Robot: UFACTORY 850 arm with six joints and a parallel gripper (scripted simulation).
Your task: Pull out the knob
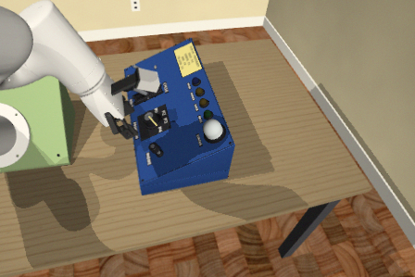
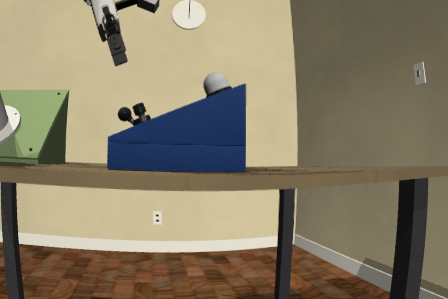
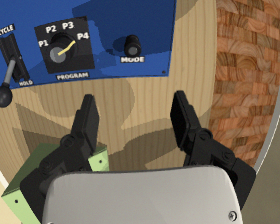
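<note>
Now: hand 6 cm short of the black mode knob, 1 cm to the right of it and 13 cm above it. Also, from my hand: blue sloped console (7 cm ahead, 19 cm to the left, 16 cm below); program selector (5 cm ahead, 12 cm to the left, 13 cm below); black ball lever (24 cm to the left, 12 cm below).
</note>
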